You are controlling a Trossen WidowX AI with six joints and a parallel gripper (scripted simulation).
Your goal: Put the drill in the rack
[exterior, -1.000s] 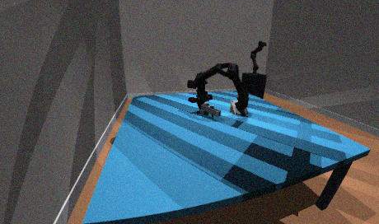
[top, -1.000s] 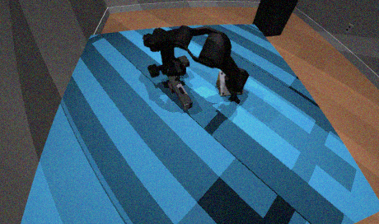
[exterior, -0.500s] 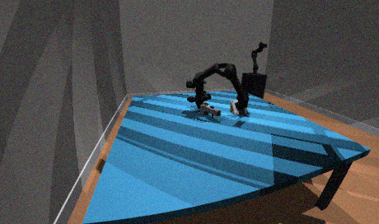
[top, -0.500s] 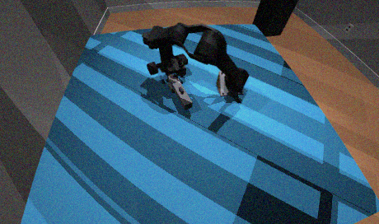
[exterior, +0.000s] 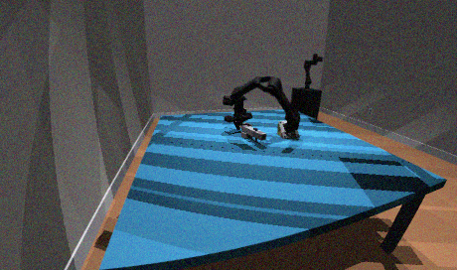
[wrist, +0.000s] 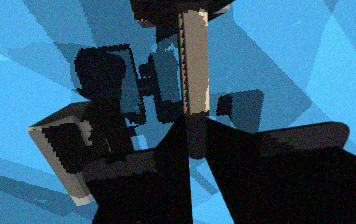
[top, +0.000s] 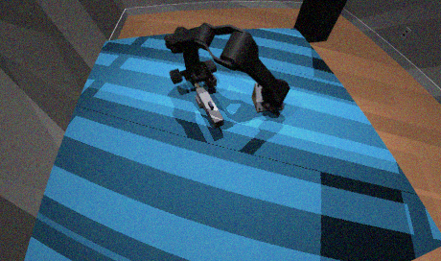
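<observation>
The drill is 5 cm to the left of my gripper tip, 3 cm above it and 1 cm behind it.
</observation>
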